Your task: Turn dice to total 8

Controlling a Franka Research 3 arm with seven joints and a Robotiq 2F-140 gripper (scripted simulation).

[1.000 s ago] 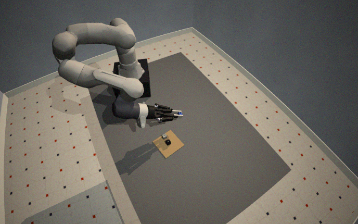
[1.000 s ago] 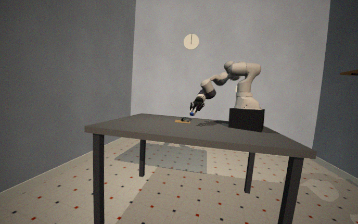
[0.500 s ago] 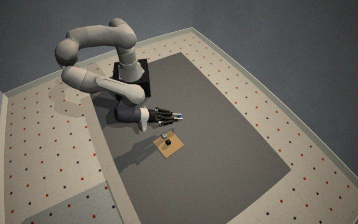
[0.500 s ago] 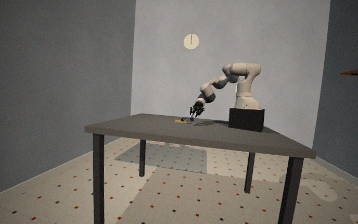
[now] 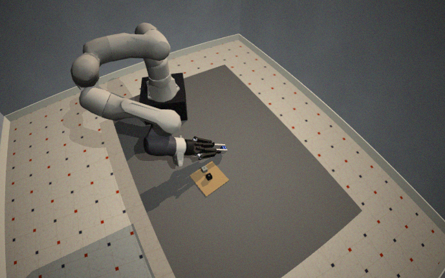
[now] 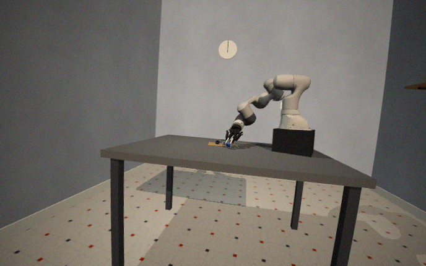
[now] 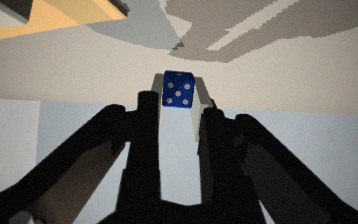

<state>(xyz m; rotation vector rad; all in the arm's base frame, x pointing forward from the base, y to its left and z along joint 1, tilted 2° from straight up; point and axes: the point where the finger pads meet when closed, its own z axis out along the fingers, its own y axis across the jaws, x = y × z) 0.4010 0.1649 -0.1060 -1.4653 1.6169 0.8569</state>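
The blue die is 2 cm to the left of my hand and 1 cm below it. The rest, counted from my hand: black die (11 cm ahead, 11 cm to the right, 3 cm below); then white die (6 cm ahead, 11 cm to the right, 3 cm below); then tan mat (11 cm ahead, 11 cm to the right, 4 cm below).
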